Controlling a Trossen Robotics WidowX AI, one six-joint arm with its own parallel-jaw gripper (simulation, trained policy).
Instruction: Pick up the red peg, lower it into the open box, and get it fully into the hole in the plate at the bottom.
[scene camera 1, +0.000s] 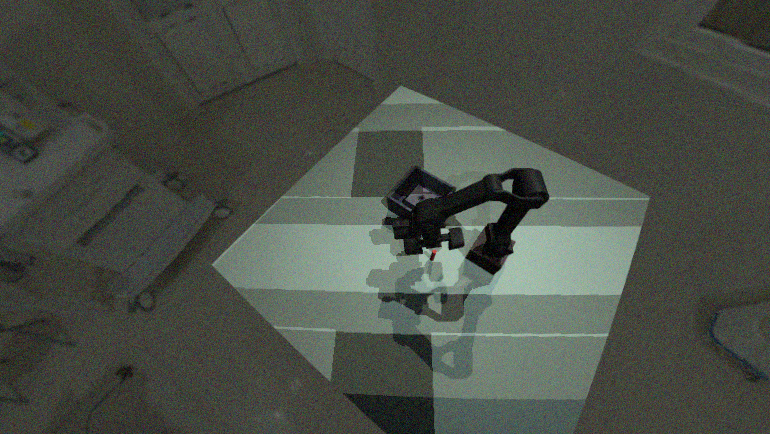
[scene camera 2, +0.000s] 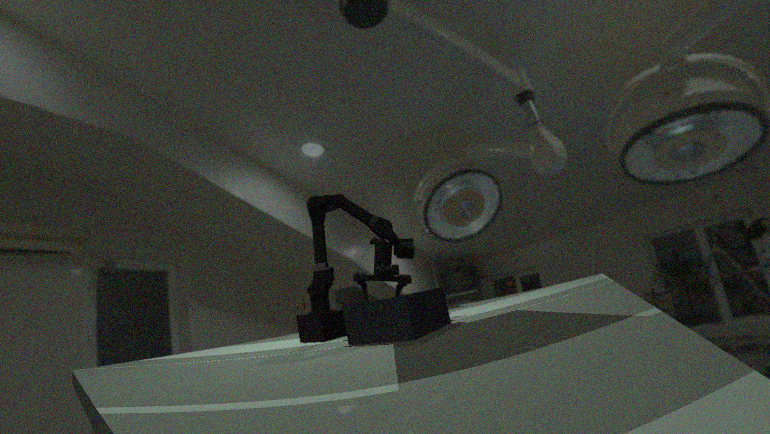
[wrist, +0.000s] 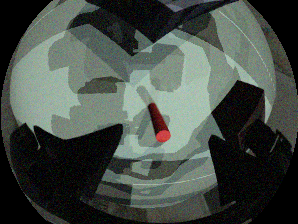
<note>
In view: the gripper (scene camera 2: 381, 304) and a dark box (scene camera 2: 411, 316).
The dark box also shows in scene camera 1 (scene camera 1: 396, 199). The gripper is seen too in scene camera 1 (scene camera 1: 435, 250) and in the wrist view (wrist: 169, 135).
</note>
